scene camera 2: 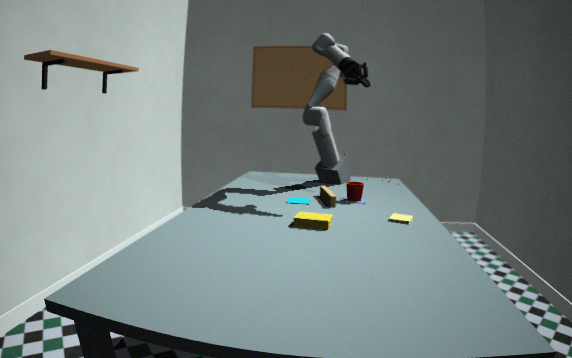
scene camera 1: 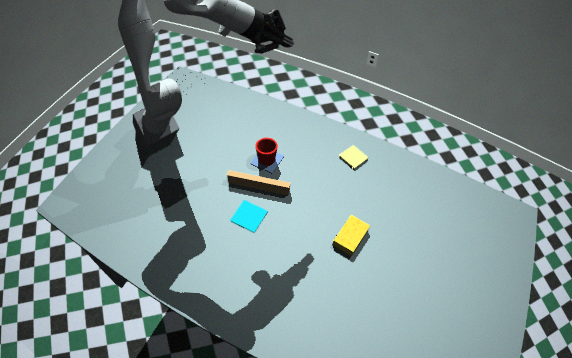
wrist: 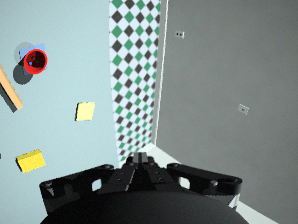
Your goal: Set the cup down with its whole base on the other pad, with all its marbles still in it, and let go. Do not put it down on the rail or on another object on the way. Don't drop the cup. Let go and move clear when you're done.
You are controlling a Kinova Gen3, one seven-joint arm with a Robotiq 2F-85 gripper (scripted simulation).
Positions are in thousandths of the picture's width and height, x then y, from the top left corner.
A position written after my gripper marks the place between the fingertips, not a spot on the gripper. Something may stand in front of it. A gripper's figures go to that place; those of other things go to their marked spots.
Scene:
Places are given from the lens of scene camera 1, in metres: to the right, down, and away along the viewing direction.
my gripper (scene camera 1: 510,124): 0.01, -0.36, 0.94
wooden rail (scene camera 1: 441,507): -0.11, 0.01, 1.22

